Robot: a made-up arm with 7 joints. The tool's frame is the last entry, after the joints.
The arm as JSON. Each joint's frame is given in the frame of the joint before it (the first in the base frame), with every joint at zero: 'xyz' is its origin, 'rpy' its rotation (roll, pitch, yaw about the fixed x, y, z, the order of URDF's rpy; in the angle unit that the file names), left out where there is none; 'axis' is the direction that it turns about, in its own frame. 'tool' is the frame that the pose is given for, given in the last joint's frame.
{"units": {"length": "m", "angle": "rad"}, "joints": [
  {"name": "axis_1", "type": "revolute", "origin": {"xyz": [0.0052, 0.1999, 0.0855]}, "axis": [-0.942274, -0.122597, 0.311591]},
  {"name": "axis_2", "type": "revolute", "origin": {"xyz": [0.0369, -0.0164, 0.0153]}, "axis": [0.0, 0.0, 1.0]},
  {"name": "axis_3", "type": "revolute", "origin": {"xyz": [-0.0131, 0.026, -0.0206]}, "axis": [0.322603, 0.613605, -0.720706]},
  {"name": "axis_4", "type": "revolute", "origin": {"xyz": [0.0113, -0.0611, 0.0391]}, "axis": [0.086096, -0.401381, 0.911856]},
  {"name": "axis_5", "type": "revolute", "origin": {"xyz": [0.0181, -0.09, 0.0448]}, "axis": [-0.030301, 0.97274, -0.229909]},
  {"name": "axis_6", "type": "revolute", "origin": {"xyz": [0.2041, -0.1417, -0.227]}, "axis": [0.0, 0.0, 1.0]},
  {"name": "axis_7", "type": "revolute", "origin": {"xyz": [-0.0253, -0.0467, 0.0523]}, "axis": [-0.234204, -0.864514, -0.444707]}
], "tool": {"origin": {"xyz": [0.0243, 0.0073, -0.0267], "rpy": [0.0, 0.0, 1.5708]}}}
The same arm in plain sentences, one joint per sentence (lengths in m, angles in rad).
The arm has seven revolute joints in a row. What follows holds with every joint at zero, and every direction is one of the base frame's.
The first joint sits 0.0052 m along +x and 0.1999 m along +y and 0.0855 m along +z from the base frame's origin and turns about the direction (-0.942274, -0.122597, 0.311591).
The second joint sits 0.0369 m along +x and 0.0164 m along -y and 0.0153 m along +z from the first joint and turns about +z.
The third joint sits 0.0131 m along -x and 0.026 m along +y and 0.0206 m along -z from the second joint and turns about the direction (0.322603, 0.613605, -0.720706).
The fourth joint sits 0.0113 m along +x and 0.0611 m along -y and 0.0391 m along +z from the third joint and turns about the direction (0.086096, -0.401381, 0.911856).
The fifth joint sits 0.0181 m along +x and 0.09 m along -y and 0.0448 m along +z from the fourth joint and turns about the direction (-0.030301, 0.97274, -0.229909).
The sixth joint sits 0.2041 m along +x and 0.1417 m along -y and 0.227 m along -z from the fifth joint and turns about +z.
The seventh joint sits 0.0253 m along -x and 0.0467 m along -y and 0.0523 m along +z from the sixth joint and turns about the direction (-0.234204, -0.864514, -0.444707).
The tool frame, which is the frame that the pose is given for, sits 0.0243 m along +x and 0.0073 m along +y and 0.0267 m along -z from the seventh joint; its axes are the base frame's turned by roll 0, pitch 0 and yaw 1.5708 rad (as in URDF: about the fixed x, then y, then z).

